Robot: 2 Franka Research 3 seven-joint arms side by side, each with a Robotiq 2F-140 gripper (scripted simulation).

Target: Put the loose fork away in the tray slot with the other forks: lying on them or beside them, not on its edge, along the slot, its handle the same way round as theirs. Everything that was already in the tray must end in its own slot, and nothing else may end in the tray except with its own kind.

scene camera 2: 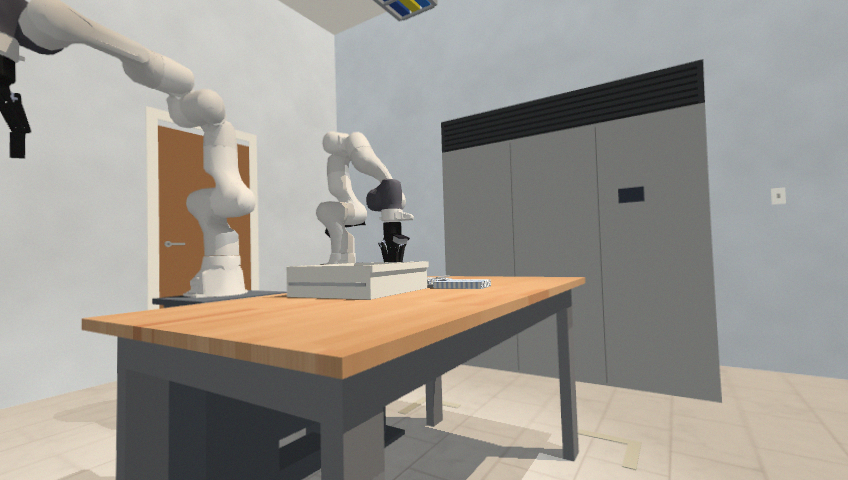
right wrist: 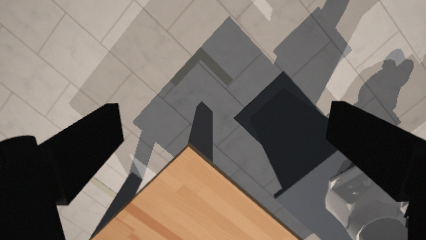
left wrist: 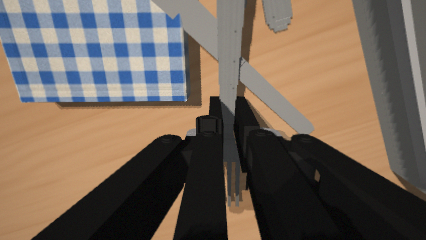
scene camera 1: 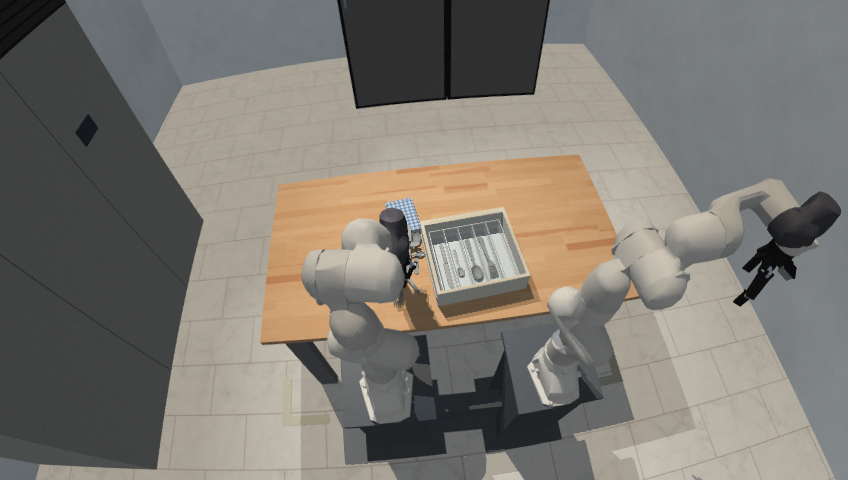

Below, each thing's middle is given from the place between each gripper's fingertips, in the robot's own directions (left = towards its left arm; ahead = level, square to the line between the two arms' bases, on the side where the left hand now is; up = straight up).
I see my left gripper 280 mm to the left of the cutlery tray (scene camera 1: 498,249) and 80 mm short of it.
I see my right gripper (scene camera 1: 741,286) 430 mm short of the cutlery tray, 790 mm to the right of it and 380 mm above it.
